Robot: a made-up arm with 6 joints.
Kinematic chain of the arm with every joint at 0, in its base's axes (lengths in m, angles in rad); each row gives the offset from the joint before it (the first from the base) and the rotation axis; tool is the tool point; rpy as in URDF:
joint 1: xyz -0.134 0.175 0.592 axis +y
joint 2: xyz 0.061 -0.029 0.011 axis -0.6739 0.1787 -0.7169
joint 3: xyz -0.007 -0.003 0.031 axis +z
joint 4: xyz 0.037 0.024 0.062 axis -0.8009 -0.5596 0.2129
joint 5: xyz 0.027 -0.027 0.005 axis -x
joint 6: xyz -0.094 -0.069 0 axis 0.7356 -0.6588 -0.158
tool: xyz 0.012 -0.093 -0.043 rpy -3.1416 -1.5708 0
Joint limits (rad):
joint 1: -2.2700..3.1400
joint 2: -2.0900..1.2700
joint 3: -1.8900..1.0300
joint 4: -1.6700..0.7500
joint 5: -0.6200..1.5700
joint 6: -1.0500..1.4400
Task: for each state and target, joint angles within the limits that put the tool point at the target. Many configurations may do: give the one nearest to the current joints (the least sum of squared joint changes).
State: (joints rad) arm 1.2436 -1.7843 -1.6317 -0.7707 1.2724 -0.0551
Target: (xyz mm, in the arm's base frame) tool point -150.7 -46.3 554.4
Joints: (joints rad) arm 0.8076 -1.6434 -1.6844 -0.8769 1.2061 0.3625
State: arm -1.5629 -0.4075 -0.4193 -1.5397 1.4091 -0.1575
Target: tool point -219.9 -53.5 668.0
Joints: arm -1.5782 -0.4230 -0.3613 -1.3996 1.5553 -0.2274
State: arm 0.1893 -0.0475 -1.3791 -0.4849 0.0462 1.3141
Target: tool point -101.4 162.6 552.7
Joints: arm 0.4423 0.0524 -1.4325 -0.6108 -0.3855 1.3022
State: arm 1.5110 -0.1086 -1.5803 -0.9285 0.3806 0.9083
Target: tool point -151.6 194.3 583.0
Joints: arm 1.5934 0.0671 -1.5065 -0.8272 0.0173 1.0074
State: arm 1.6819 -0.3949 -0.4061 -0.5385 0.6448 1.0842
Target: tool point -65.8 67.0 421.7
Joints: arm 1.4012 -0.8558 0.4334 -0.2940 0.7161 1.3753
